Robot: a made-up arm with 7 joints.
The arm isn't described. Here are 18 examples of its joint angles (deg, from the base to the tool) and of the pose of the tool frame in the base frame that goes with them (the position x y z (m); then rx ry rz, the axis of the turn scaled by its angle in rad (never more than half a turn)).
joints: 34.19 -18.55 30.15 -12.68 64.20 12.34 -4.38
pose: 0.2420 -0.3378 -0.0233 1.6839 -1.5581 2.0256
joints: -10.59 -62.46 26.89 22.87 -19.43 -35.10 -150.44
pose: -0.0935 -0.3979 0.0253 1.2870 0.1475 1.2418
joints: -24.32 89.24 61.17 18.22 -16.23 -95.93 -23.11
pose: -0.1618 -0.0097 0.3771 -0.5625 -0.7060 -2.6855
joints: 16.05 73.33 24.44 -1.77 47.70 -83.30 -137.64
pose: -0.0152 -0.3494 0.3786 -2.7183 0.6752 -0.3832
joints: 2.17 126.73 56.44 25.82 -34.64 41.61 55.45
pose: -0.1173 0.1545 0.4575 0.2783 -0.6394 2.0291
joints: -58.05 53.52 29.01 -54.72 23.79 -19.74 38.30
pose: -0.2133 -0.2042 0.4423 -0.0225 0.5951 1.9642
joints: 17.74 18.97 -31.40 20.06 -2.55 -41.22 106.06
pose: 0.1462 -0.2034 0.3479 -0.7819 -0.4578 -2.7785
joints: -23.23 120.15 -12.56 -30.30 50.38 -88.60 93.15
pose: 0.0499 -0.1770 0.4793 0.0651 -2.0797 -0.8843
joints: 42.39 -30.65 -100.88 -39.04 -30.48 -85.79 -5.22
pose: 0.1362 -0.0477 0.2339 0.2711 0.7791 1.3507
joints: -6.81 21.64 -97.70 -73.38 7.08 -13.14 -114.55
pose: 0.0143 -0.0433 0.2354 -1.0918 0.1005 1.6667
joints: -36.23 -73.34 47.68 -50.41 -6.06 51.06 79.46
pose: -0.2583 -0.2973 -0.1096 0.6884 -2.5531 0.5331
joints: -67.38 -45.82 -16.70 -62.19 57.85 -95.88 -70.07
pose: -0.0785 -0.3941 -0.0447 -0.4265 -0.0569 -2.6102
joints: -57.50 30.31 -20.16 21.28 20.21 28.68 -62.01
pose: -0.1504 -0.2990 0.2198 0.2418 -2.7061 0.3970
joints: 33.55 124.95 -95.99 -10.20 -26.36 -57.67 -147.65
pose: 0.0437 0.0517 0.1308 1.3212 -2.0297 -1.2727
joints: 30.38 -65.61 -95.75 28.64 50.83 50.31 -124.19
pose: 0.0285 0.0841 0.1849 -2.0321 0.9497 1.2999
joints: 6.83 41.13 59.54 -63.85 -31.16 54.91 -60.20
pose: -0.1147 -0.2337 0.4978 -0.6095 1.5927 -0.9055
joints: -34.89 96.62 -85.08 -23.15 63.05 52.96 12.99
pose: 0.0488 -0.3272 0.0108 1.5851 0.6402 1.0439
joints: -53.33 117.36 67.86 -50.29 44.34 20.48 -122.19
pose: 0.0195 0.0687 0.5239 -1.1309 0.4223 -2.6935
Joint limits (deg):
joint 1: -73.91..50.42
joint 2: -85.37..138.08
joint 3: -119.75..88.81
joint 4: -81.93..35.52
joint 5: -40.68..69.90
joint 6: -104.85..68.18
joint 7: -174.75..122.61
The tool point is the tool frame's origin. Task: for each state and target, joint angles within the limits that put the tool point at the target. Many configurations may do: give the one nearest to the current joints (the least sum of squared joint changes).
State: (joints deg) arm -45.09 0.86 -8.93 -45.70 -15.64 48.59 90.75
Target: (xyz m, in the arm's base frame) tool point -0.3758 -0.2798 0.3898
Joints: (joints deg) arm -64.94 2.09 9.43 -48.40 -33.49 43.06 92.51
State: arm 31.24 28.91 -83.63 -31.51 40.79 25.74 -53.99
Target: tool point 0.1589 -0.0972 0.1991
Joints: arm 1.55 24.21 -55.12 -27.15 20.98 13.02 -52.98
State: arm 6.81 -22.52 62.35 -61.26 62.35 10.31 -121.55
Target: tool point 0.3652 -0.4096 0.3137
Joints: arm 37.89 5.98 43.51 -75.31 65.86 17.87 -121.93
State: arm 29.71 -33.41 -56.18 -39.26 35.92 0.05 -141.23
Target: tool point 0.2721 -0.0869 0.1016
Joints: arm 19.33 -31.37 -25.45 -38.82 56.95 3.07 -138.71
